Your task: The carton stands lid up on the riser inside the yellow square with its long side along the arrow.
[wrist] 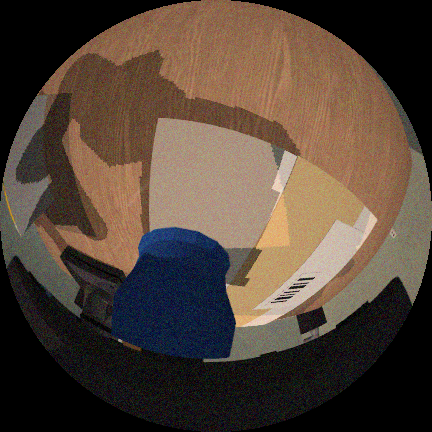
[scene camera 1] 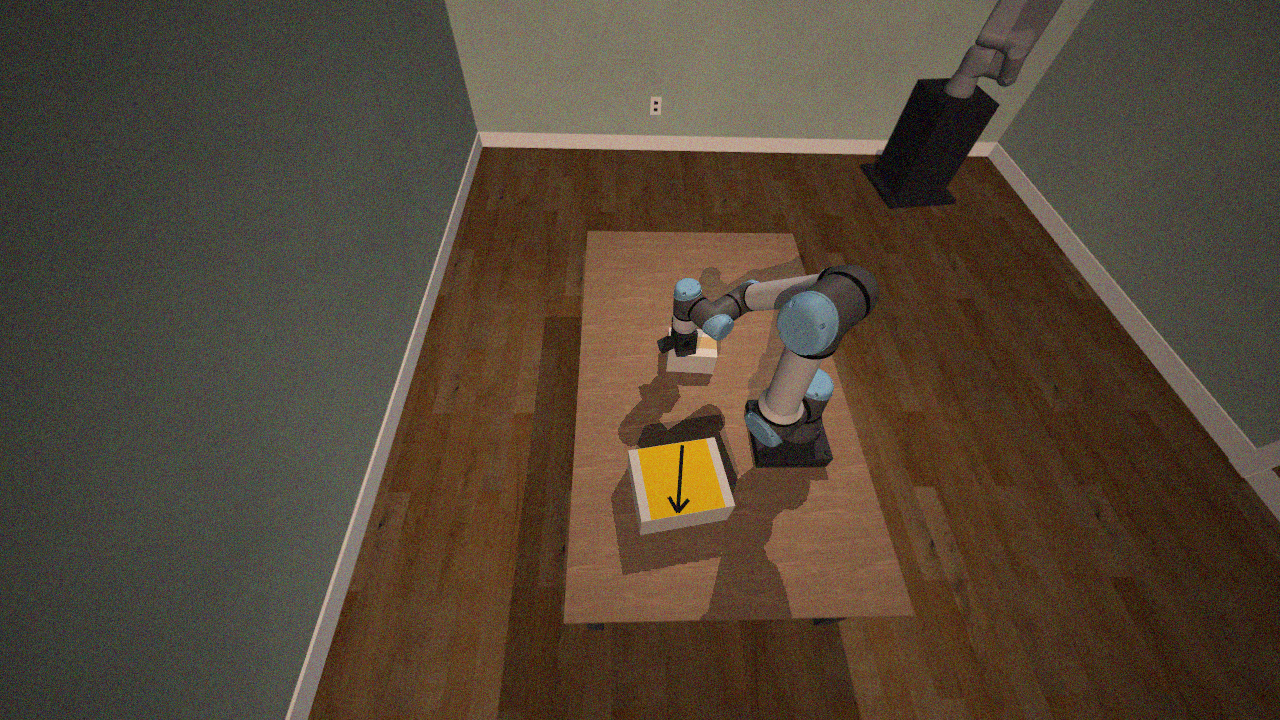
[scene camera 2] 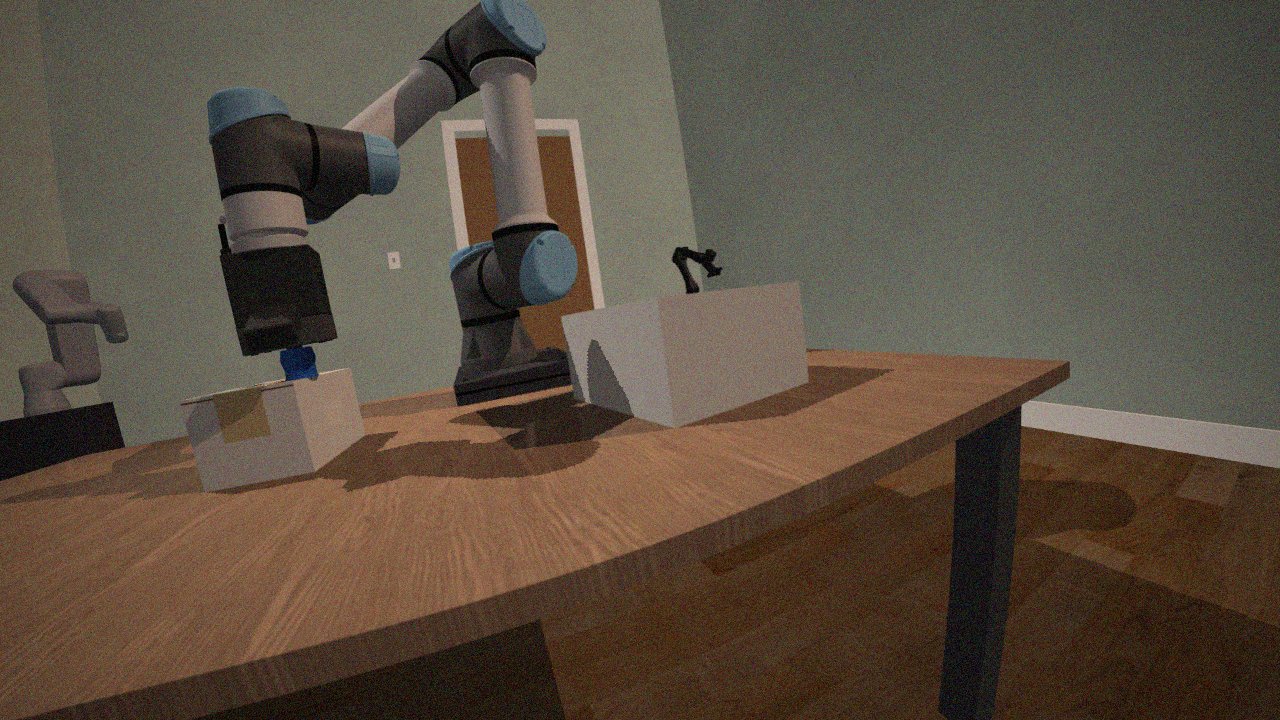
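The carton (scene camera 1: 693, 362) (scene camera 2: 305, 420) (wrist: 213, 177) is a small pale box with brown tape and a barcode label on its lid. It rests on the table (scene camera 1: 805, 555) (scene camera 2: 447, 537) at the far left side, beyond the riser. My blue suction cup (scene camera 2: 297, 362) (wrist: 177, 289) stands upright and presses on the lid near one edge. In scene camera 1 the wrist hides the cup. The white riser (scene camera 1: 689, 522) (scene camera 2: 706, 357) stands nearer the front of the table. Its top bears the yellow square (scene camera 1: 702, 479) with a black arrow (scene camera 1: 677, 479).
My arm's base (scene camera 1: 787, 443) (scene camera 2: 500, 367) is mounted on the table beside the riser. A second robot on a black pedestal (scene camera 1: 930, 135) (scene camera 2: 53, 429) stands in the room's corner. A small black object (scene camera 2: 693, 263) shows behind the riser.
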